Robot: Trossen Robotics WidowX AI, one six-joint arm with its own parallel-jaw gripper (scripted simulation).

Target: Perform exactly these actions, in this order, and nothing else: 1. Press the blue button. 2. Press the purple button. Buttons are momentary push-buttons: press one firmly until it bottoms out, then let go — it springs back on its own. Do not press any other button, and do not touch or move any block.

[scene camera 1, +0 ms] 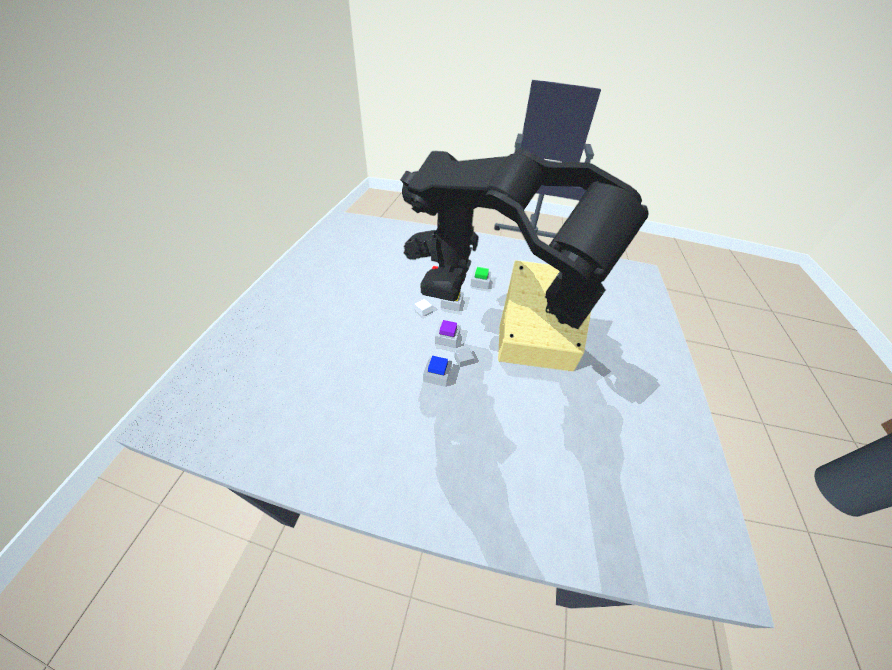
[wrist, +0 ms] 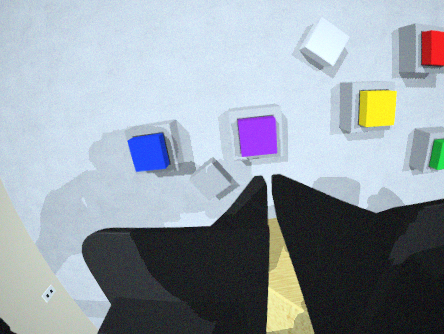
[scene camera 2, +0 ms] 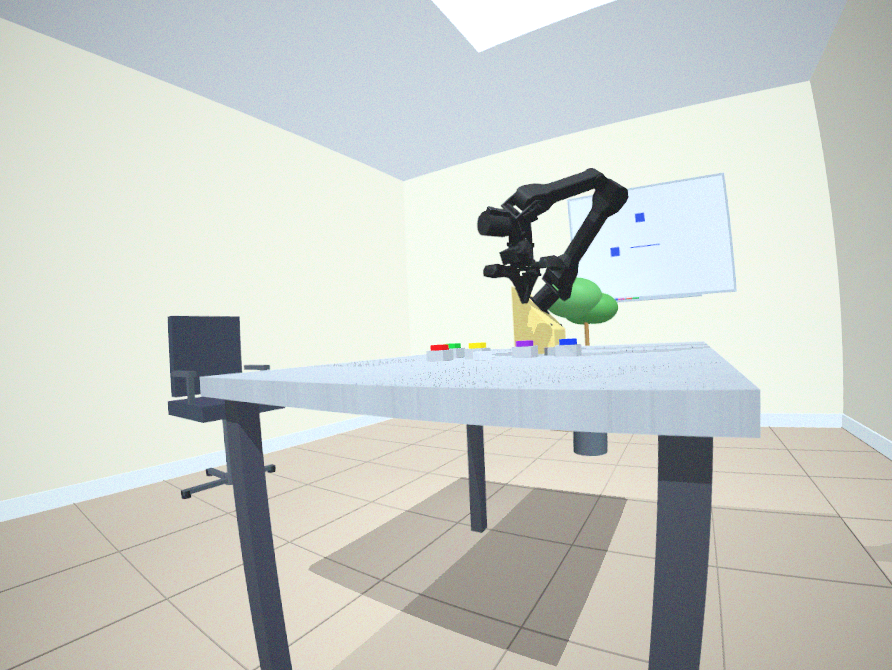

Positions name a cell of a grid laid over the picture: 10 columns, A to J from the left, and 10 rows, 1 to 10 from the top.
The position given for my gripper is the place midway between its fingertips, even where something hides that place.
My gripper (scene camera 1: F5) is shut, holding nothing. Also in view: a white block (wrist: H2), a purple button (wrist: F5), a blue button (wrist: D5) and a yellow button (wrist: I4).
My gripper is seen too in the wrist view (wrist: G6) and in scene camera 2 (scene camera 2: F5).
